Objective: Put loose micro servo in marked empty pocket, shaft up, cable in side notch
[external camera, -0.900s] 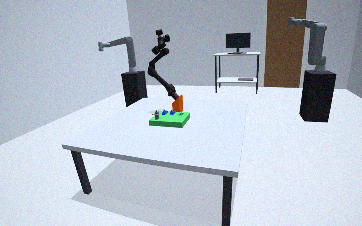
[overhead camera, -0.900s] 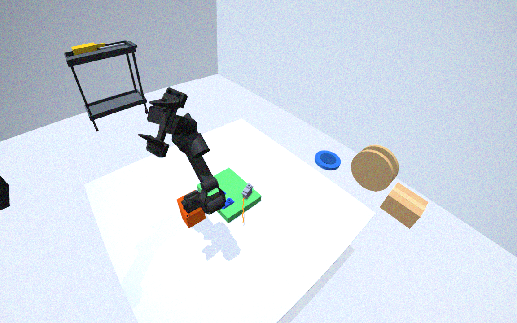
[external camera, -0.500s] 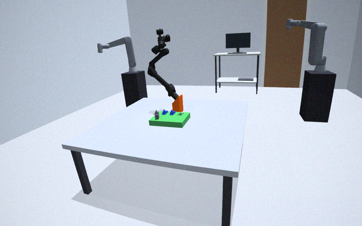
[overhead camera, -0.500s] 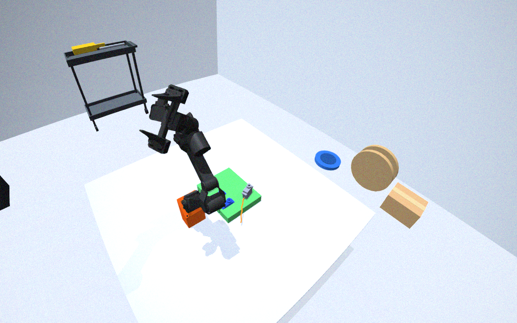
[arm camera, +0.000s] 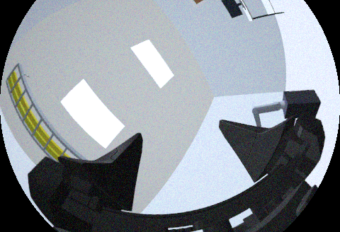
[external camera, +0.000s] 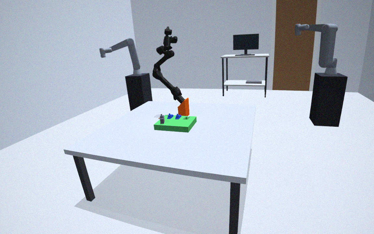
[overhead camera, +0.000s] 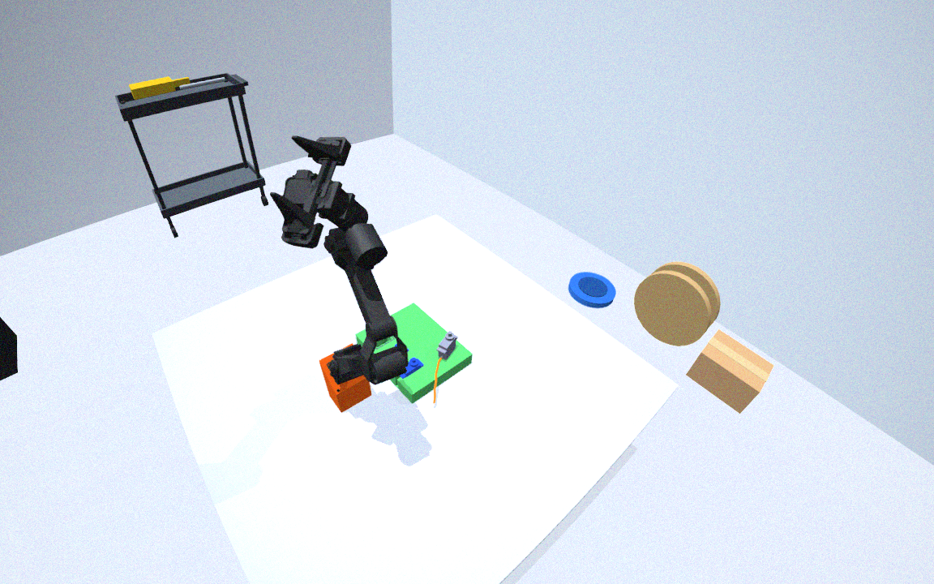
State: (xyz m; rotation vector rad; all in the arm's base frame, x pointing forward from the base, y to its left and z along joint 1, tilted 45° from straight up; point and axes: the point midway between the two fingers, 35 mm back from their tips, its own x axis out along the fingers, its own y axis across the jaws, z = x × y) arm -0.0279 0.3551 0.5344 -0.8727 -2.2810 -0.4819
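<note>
Now: gripper tip 370 mm short of the green deck, 140 mm to the right of it and 770 mm above it.
</note>
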